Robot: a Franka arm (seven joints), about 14 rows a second.
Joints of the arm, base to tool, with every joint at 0 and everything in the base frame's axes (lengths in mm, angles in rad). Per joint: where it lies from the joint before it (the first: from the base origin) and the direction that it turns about. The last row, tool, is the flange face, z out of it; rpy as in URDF.
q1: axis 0 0 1 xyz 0 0 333
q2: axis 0 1 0 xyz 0 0 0
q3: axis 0 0 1 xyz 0 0 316
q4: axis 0 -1 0 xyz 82.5 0 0
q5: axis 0 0 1 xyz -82.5 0 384
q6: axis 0 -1 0 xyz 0 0 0
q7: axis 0 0 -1 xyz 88 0 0
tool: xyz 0 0 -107 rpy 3.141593 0 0
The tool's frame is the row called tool.
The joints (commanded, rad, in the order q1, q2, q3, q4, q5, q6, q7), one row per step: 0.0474, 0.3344, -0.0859, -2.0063, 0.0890, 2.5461, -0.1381; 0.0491, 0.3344, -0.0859, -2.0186, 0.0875, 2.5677, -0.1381; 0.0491, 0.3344, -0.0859, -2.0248, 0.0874, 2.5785, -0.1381; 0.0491, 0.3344, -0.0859, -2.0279, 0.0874, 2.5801, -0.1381; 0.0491, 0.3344, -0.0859, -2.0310, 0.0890, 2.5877, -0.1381; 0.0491, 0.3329, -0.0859, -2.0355, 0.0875, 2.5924, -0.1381; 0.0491, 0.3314, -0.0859, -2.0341, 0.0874, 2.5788, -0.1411; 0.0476, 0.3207, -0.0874, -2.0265, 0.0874, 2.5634, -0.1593; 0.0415, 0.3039, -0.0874, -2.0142, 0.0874, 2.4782, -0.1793; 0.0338, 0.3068, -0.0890, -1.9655, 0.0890, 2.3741, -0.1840
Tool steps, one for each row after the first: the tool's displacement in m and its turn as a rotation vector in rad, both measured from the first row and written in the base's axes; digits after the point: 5 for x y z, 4 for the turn. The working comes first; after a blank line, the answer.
Tool pose at each row, in the base's axes (x y z in m, rotation vector in rad; the steps are taken from these numbers as rounded here): 0.62232, -0.02280, 0.31028, -3.1125, -0.0603, -0.3266; 0.62056, -0.02201, 0.30720, -3.1137, -0.0635, -0.3410; 0.61963, -0.02216, 0.30566, -3.1139, -0.0629, -0.3482; 0.61883, -0.02218, 0.30448, -3.1142, -0.0627, -0.3458; 0.61854, -0.02231, 0.30395, -3.1132, -0.0603, -0.3529; 0.61763, -0.02235, 0.30342, -3.1141, -0.0618, -0.3555; 0.61694, -0.02218, 0.30347, -3.1147, -0.0671, -0.3388; 0.61811, -0.02378, 0.31174, -3.1145, -0.0918, -0.3438; 0.61440, -0.02645, 0.31843, -3.1137, -0.1168, -0.2569; 0.61834, -0.03077, 0.32774, -3.1092, -0.1142, -0.1673

-0.00176, 0.00079, -0.00308, -0.0028, -0.0091, 0.0017; -0.00269, 0.00064, -0.00462, -0.0036, -0.0137, 0.0012; -0.00349, 0.00062, -0.00580, -0.0037, -0.0122, 0.0010; -0.00378, 0.00049, -0.00633, -0.0032, -0.0167, -0.0005; -0.00469, 0.00045, -0.00686, -0.0045, -0.0183, 0.0003; -0.00538, 0.00062, -0.00681, -0.0039, -0.0077, 0.0039; -0.00421, -0.00098, 0.00146, -0.0064, -0.0110, 0.0194; -0.00792, -0.00365, 0.00815, -0.0010, 0.0443, 0.0366; -0.00398, -0.00797, 0.01746, 0.0087, 0.1016, 0.0365
